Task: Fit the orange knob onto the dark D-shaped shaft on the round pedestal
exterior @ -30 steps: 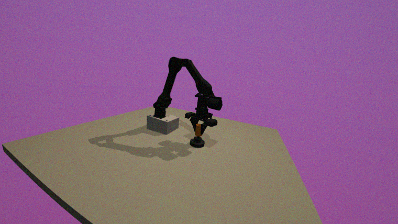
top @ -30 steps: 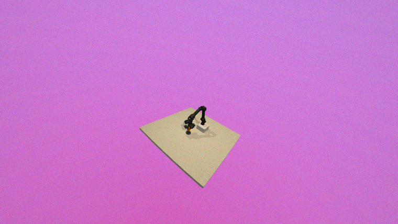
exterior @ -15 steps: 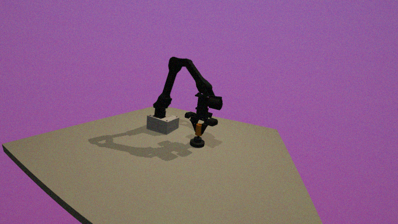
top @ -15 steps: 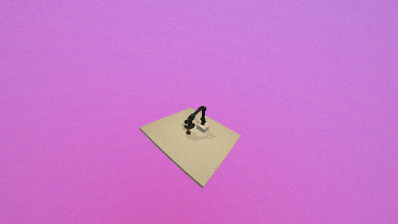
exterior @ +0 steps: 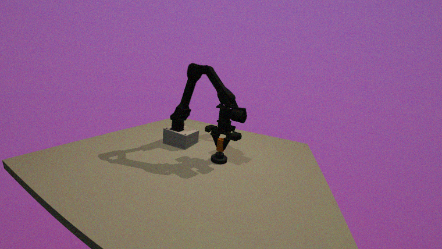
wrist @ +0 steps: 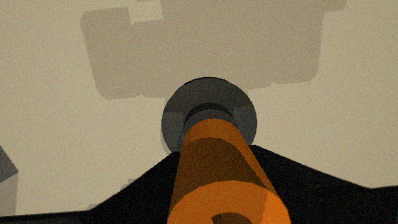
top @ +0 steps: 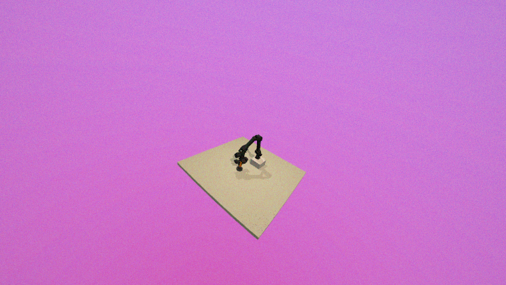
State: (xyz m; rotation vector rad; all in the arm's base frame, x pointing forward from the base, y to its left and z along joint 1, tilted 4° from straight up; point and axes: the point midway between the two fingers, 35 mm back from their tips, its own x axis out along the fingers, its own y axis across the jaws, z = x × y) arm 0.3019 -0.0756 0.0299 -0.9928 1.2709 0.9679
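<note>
Now: gripper tip 20 mm below the orange knob. The rest, counted from my gripper tip: round dark pedestal (40 mm below).
</note>
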